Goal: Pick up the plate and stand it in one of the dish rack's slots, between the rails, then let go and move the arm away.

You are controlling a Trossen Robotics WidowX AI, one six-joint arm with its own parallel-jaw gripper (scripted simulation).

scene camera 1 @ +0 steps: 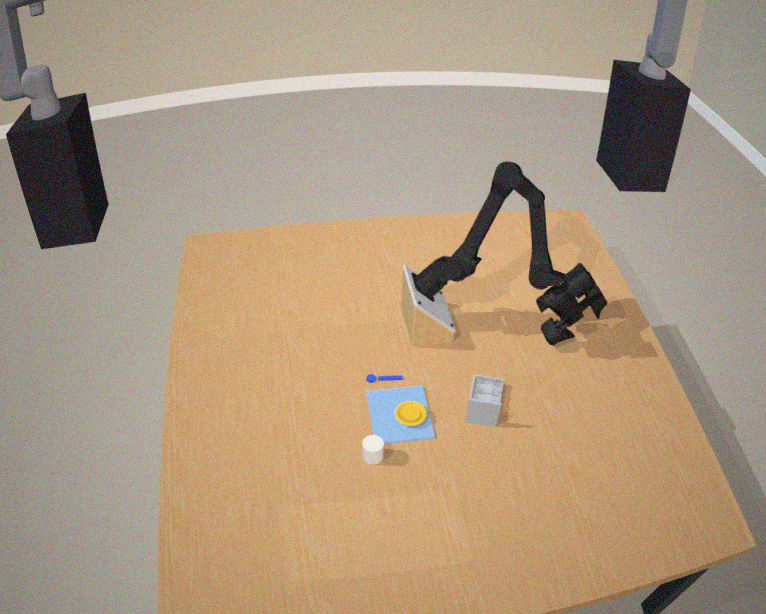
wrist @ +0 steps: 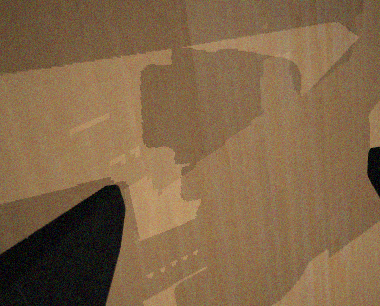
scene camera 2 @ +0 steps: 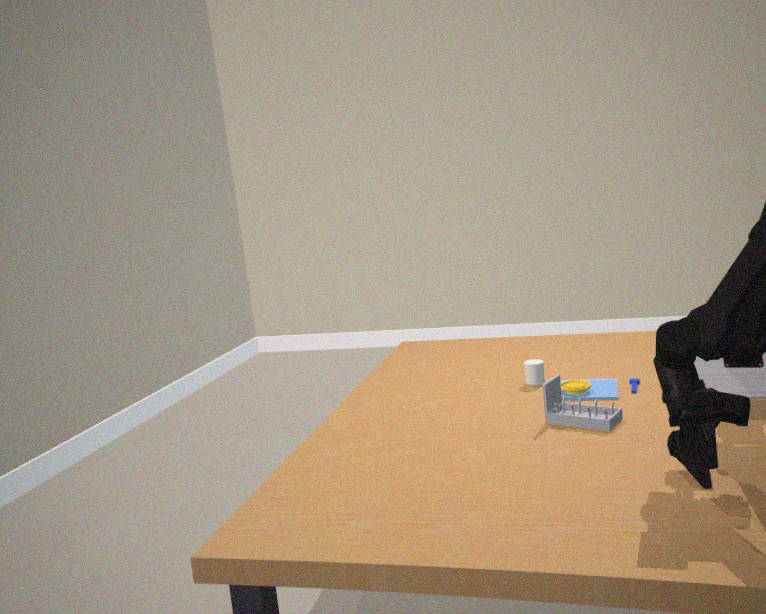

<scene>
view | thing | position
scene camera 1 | gripper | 586,326
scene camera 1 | grey dish rack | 483,408
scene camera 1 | light blue mat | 382,404
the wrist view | gripper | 240,179
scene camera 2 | gripper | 710,478
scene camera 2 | grey dish rack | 557,412
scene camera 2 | light blue mat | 607,389
</scene>
